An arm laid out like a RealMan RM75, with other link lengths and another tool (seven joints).
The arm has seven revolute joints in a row. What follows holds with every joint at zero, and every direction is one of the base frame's. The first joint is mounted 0.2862 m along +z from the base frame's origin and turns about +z. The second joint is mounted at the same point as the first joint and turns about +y. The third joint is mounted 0.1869 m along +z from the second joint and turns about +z. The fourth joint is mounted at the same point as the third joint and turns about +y. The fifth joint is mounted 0.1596 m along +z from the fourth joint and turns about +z. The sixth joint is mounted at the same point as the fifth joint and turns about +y. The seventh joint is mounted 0.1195 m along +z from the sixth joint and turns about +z. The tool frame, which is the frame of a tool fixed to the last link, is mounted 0.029 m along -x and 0.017 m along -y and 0.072 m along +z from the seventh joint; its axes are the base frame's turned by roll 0, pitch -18 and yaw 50.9 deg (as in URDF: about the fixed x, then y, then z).
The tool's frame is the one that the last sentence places.
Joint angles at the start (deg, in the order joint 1, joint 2, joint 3, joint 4, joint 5, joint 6, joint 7):
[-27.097, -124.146, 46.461, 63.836, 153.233, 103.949, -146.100]
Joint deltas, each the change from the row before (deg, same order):
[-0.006, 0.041, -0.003, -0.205, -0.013, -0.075, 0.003]
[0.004, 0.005, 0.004, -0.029, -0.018, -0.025, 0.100]
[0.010, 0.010, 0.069, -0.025, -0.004, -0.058, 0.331]
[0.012, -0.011, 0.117, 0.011, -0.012, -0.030, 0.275]
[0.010, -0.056, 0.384, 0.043, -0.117, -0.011, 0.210]
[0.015, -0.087, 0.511, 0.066, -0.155, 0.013, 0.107]
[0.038, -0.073, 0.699, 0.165, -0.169, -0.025, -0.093]
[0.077, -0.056, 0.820, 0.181, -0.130, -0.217, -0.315]
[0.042, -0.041, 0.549, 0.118, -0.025, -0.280, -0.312]
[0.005, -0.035, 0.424, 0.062, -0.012, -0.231, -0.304]
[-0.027, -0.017, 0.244, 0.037, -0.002, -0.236, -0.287]
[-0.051, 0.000, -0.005, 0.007, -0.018, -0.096, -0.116]
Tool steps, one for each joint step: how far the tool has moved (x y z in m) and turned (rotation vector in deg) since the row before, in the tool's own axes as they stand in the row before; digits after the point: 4 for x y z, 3 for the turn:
[-0.0002, 0.0001, 0.0004, -0.098, 0.004, -0.058]
[0.0000, -0.0001, 0.0001, 0.027, 0.015, 0.086]
[-0.0001, -0.0003, 0.0001, 0.126, -0.042, 0.333]
[0.0000, -0.0001, 0.0001, 0.095, -0.057, 0.338]
[0.0006, 0.0003, 0.0003, 0.022, -0.105, 0.531]
[0.0009, 0.0006, 0.0004, -0.052, -0.135, 0.556]
[0.0009, 0.0004, 0.0003, -0.008, -0.252, 0.489]
[0.0007, 0.0000, 0.0004, 0.096, -0.362, 0.264]
[0.0004, -0.0004, 0.0003, 0.161, -0.285, 0.035]
[0.0004, -0.0003, 0.0003, 0.103, -0.220, -0.018]
[0.0004, -0.0005, 0.0001, 0.142, -0.121, -0.124]
[0.0003, -0.0004, -0.0001, 0.088, 0.032, -0.094]

